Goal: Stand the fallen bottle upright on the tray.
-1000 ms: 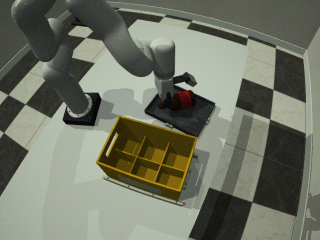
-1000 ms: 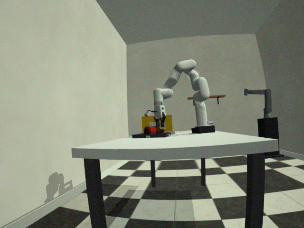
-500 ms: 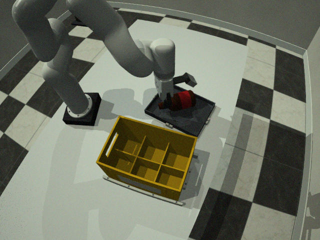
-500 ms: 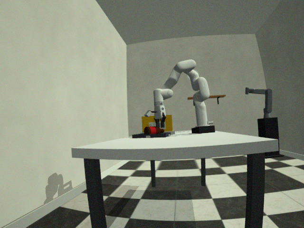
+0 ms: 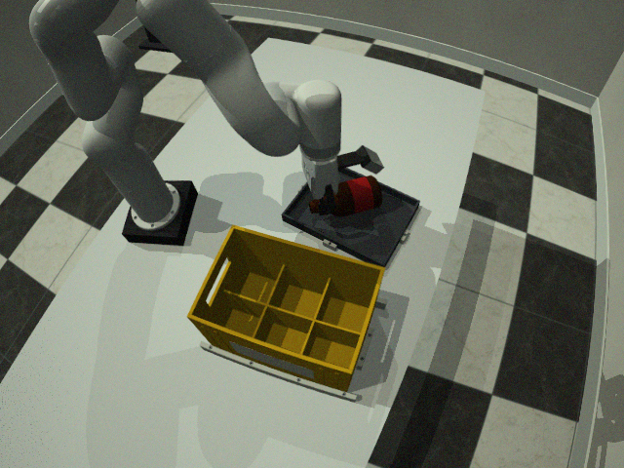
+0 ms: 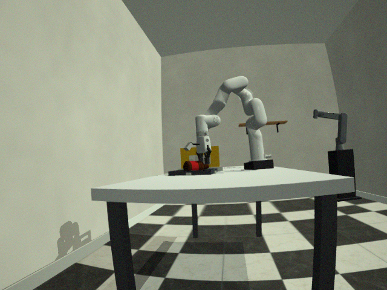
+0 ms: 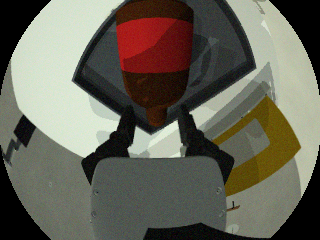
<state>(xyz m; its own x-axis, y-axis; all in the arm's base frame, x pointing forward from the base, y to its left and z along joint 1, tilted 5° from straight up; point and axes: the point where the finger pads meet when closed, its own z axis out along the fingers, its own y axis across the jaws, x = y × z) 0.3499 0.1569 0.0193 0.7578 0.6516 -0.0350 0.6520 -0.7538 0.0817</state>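
My gripper is now 4 cm short of the brown bottle, 3 cm to the right of it and 3 cm above it. The rest, counted from my hand: dark grey tray (6 cm ahead, 3 cm to the left, 6 cm below); yellow crate (6 cm ahead, 27 cm to the right, 1 cm above).
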